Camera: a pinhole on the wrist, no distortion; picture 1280 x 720 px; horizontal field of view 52.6 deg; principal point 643.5 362.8 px. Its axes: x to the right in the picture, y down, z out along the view. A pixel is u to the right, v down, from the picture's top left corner.
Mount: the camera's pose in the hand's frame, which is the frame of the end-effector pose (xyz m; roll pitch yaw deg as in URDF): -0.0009 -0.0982 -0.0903 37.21 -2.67 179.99
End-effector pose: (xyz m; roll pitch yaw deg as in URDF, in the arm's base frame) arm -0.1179 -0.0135 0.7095 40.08 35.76 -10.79
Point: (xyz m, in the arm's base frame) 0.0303 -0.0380 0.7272
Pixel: 73 203
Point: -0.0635 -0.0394 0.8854
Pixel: 920 283
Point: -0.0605 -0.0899 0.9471
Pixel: 981 457
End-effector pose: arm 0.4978 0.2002 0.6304 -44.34 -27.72 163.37
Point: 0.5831 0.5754 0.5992
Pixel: behind the camera
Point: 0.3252 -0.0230 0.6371
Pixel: 369 28
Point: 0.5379 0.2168 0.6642
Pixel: 855 657
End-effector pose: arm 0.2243 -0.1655 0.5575 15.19 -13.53 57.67
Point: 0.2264 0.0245 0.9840
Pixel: 60 442
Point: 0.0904 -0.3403 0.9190
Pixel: 1026 632
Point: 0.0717 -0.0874 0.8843
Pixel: 525 206
